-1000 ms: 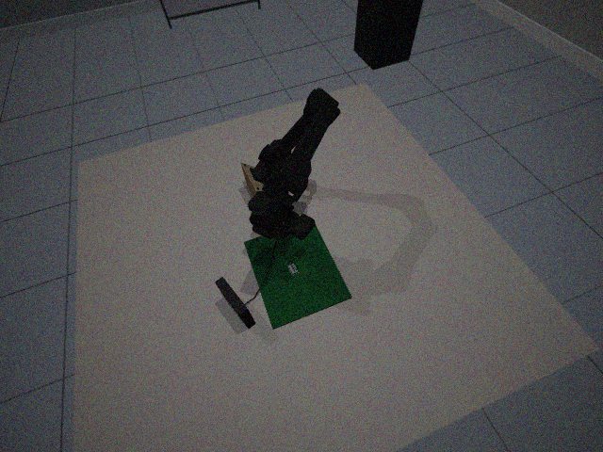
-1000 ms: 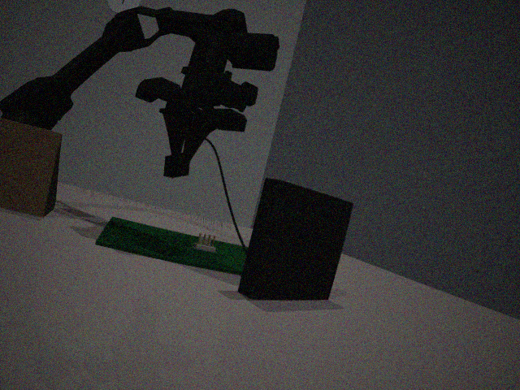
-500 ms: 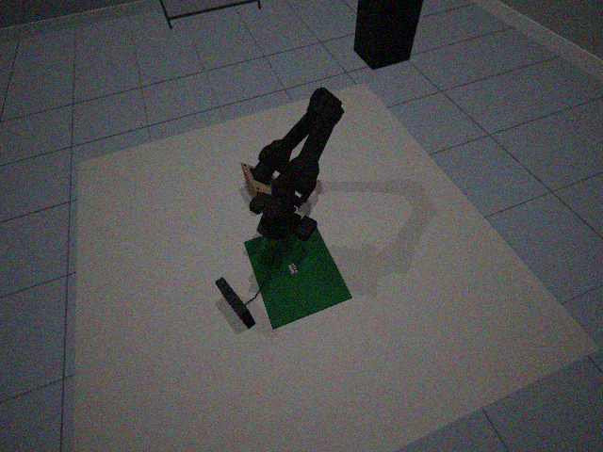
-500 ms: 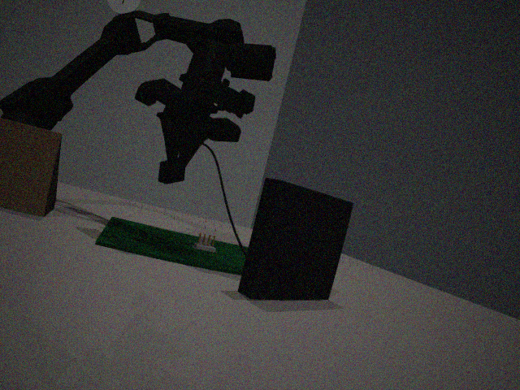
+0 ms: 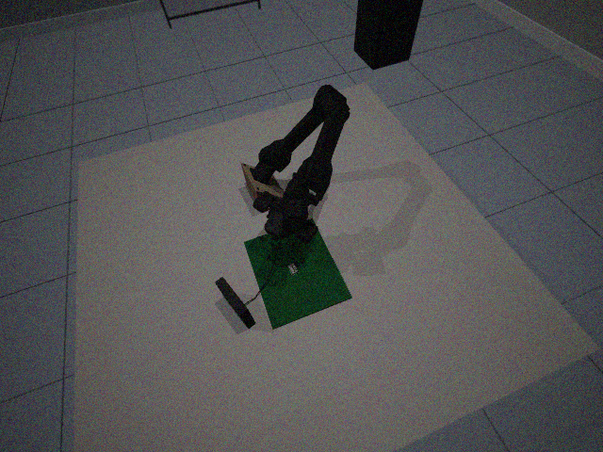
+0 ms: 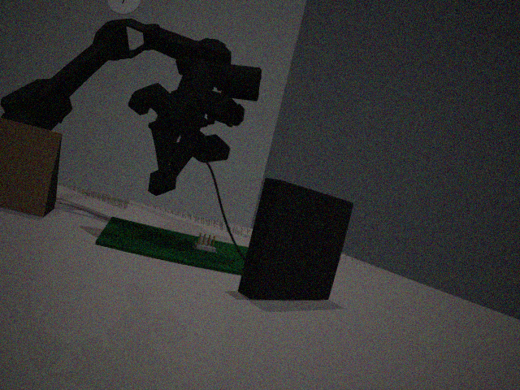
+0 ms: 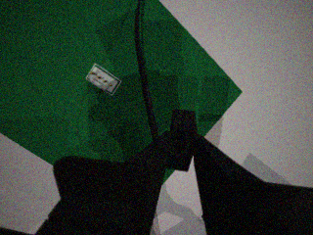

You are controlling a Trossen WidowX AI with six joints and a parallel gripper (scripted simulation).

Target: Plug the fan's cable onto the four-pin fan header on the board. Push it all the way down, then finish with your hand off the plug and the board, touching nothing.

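Right now my gripper tip is 100 mm above the white four-pin fan header, 80 mm short of it and 10 mm to the right of it. The rest, counted from my gripper tip: green board: 110 mm below, 80 mm ahead, 20 mm to the left; then black fan: 170 mm to the right, 140 mm ahead, 40 mm below; then black plug: 10 mm below.
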